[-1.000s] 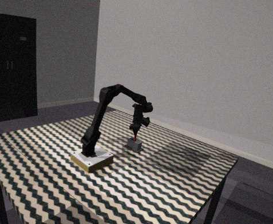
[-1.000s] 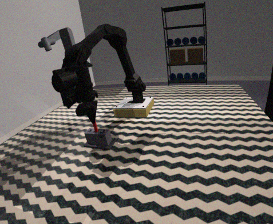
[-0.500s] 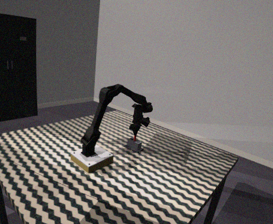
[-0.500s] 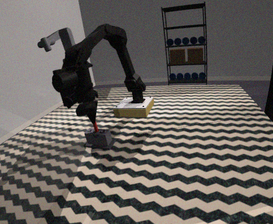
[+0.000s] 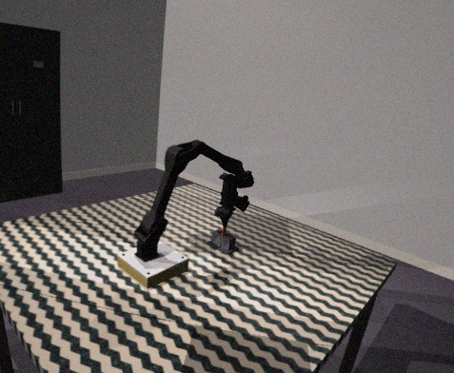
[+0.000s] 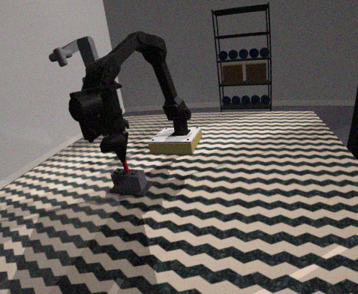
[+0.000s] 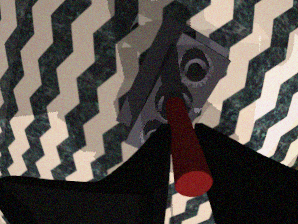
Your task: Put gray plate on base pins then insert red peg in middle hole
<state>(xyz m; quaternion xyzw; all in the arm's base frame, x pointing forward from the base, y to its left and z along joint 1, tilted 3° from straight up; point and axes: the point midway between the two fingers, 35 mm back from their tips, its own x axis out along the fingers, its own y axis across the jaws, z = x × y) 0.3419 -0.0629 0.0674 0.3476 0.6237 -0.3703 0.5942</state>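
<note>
My gripper tip is now right at the red peg. The rest, counted from my gripper tip: base 90 mm below; gray plate 50 mm below.
</note>
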